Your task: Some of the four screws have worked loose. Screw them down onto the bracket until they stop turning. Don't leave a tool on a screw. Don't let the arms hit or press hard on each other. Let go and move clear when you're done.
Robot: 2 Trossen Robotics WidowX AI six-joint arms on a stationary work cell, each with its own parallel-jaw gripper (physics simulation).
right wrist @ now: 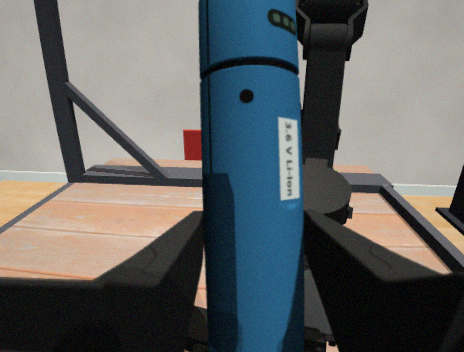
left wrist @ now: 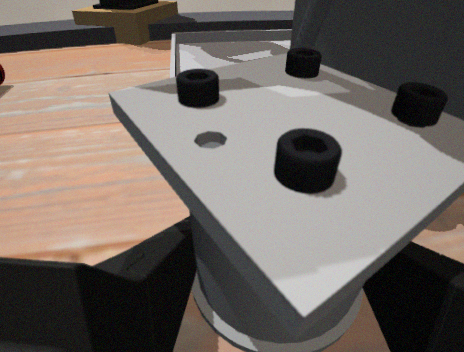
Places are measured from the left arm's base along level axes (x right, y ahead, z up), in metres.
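Pixels of known places: right gripper, fingertip midpoint: [right wrist: 253, 220]; right arm's base, origin of the base link: [left wrist: 126, 5].
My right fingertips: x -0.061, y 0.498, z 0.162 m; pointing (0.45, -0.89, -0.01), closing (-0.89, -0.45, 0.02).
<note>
Behind a point stands the place of what it marks.
The grey bracket [left wrist: 250, 215] {x -0.093, y 0.473, z 0.028 m} fills much of the left wrist view. Its flat plate sits on a round post [left wrist: 225, 290] {x -0.100, y 0.483, z -0.013 m}. Four black socket-head screws [left wrist: 307, 160] {x -0.086, y 0.480, z 0.034 m} [left wrist: 198, 88] {x -0.110, y 0.504, z 0.033 m} [left wrist: 303, 63] {x -0.087, y 0.529, z 0.033 m} [left wrist: 419, 104] {x -0.064, y 0.505, z 0.034 m} stand on the plate, beside a bare hole [left wrist: 210, 140] {x -0.105, y 0.494, z 0.026 m}. Whether their heads are fully seated is hard to tell. My left gripper [left wrist: 275, 230] {x -0.089, y 0.520, z -0.027 m} has its fingers against both sides of the post under the plate; the plate hides part of the contact. My right gripper [right wrist: 253, 220] {x -0.061, y 0.498, z 0.162 m} is shut on a blue cylindrical electric screwdriver [right wrist: 255, 150] {x -0.065, y 0.507, z 0.194 m}, held upright in the right wrist view. Its bit is out of sight.
A light-rimmed tray [left wrist: 173, 55] {x -0.200, y 0.703, z -0.022 m} lies behind the bracket. A large dark grey body [left wrist: 380, 45] {x -0.068, y 0.531, z 0.039 m} rises behind the plate at right. A brown block [left wrist: 125, 16] {x -0.294, y 0.792, z -0.005 m} stands at the back. In the right wrist view, a black arm [right wrist: 325, 100] {x -0.053, y 0.287, z 0.190 m} and a frame post [right wrist: 60, 100] {x 0.510, y 0.230, z 0.160 m} stand beyond the screwdriver.
</note>
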